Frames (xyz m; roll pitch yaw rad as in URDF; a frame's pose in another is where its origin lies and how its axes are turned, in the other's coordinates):
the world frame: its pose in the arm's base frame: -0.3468 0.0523 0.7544 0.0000 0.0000 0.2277
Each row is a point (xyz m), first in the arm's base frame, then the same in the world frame.
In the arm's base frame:
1: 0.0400 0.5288 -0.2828
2: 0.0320 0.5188 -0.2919
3: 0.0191 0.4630 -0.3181
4: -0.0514 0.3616 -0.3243
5: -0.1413 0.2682 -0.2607
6: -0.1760 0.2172 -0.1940
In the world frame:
1: 0.4844 0.3769 -1.0372
2: 0.4743 0.3689 -1.0463
3: 0.4492 0.3175 -1.0725
4: 0.3576 0.2346 -1.0787
5: 0.2489 0.1639 -1.0151
6: 0.2036 0.1221 -0.9484

